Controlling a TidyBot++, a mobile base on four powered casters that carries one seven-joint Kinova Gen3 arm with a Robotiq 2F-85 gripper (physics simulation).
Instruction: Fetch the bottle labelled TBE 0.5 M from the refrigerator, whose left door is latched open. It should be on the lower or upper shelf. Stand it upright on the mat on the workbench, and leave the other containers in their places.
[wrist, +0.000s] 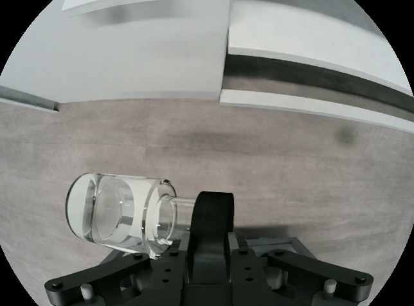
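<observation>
My gripper (208, 244) is shut on the black cap of a clear glass bottle (120, 212). The bottle lies sideways across the lower left of the wrist view, its base to the left and its cap between the fingers. A white label patch shows through the glass, but no writing on it can be read. The cap's colour is black. The bottle is held above the floor. No bottle with a readable TBE 0.5 M label, no refrigerator shelf with bottles and no mat can be made out in this view.
A large pale panel (150, 60) fills the upper left. White slabs (300, 45) with a dark gap between them stand at the upper right. A grey-brown floor (280, 160) runs below them. Part of a grey frame (301, 247) shows behind the right finger linkage.
</observation>
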